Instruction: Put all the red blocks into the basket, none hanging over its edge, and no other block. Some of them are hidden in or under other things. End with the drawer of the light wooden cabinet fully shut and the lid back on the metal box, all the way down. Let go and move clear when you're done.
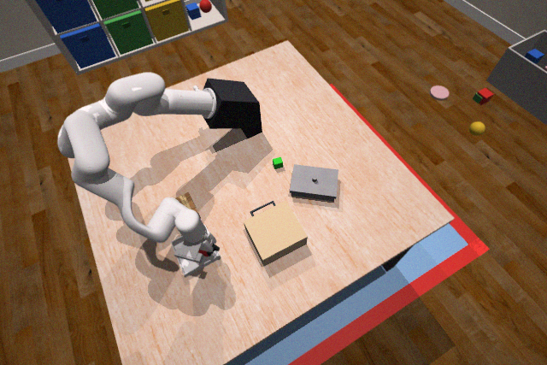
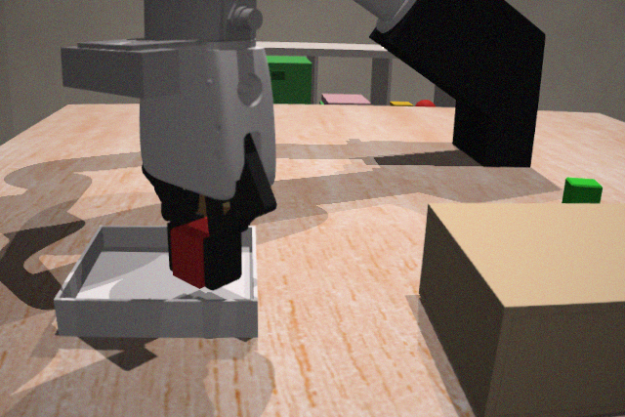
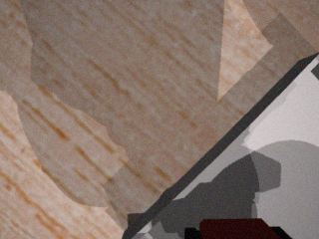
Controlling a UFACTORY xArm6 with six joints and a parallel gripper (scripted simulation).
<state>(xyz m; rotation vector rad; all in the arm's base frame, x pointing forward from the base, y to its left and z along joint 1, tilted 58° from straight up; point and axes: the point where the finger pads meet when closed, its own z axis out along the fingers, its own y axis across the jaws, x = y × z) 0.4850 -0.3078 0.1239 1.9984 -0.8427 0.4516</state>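
My hand is 30 mm past the grey basket, 30 mm to the left of it and 40 mm above it. From my hand the other things lie so: drawer: 50 mm ahead, 260 mm to the left, 10 mm below; light wooden cabinet: 70 mm ahead, 260 mm to the left, 10 mm below; cardboard box: 200 mm behind, 10 mm to the left, 10 mm below.
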